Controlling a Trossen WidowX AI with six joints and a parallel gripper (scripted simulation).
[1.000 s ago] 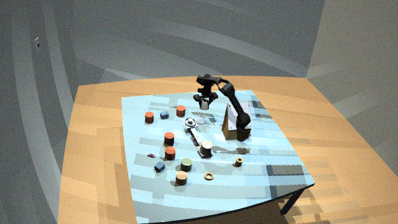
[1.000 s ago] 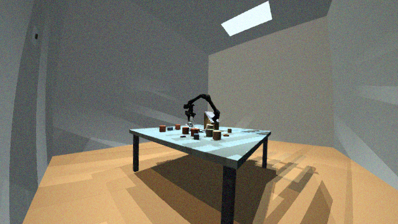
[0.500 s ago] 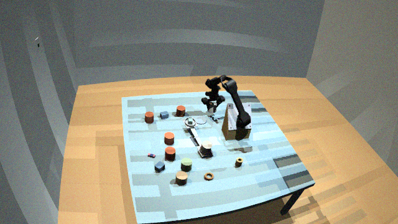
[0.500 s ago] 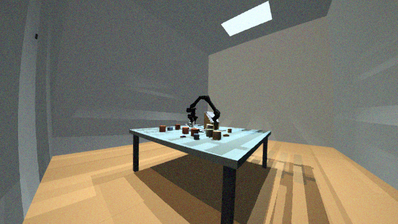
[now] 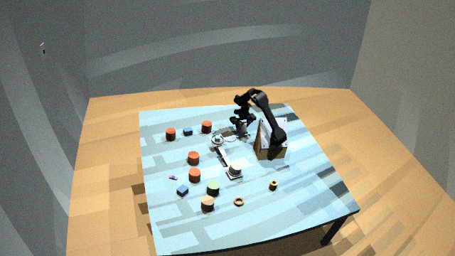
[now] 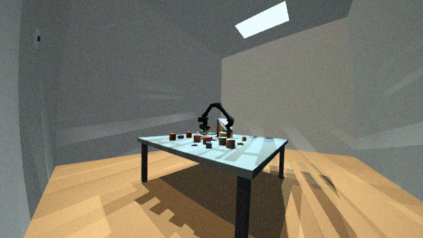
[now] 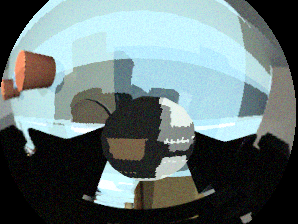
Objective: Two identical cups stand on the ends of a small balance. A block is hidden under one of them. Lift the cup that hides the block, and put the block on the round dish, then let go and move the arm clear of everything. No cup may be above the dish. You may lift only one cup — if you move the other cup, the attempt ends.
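My gripper tip is now 9 cm short of the round dish, 5 cm to the right of it and 4 cm above it. The rest, counted from my gripper tip: green cylinder 26 cm ahead, 55 cm to the left; small balance beam 16 cm ahead, 30 cm to the left, 1 cm below; pale cup 11 cm ahead, 44 cm to the left, 2 cm above.
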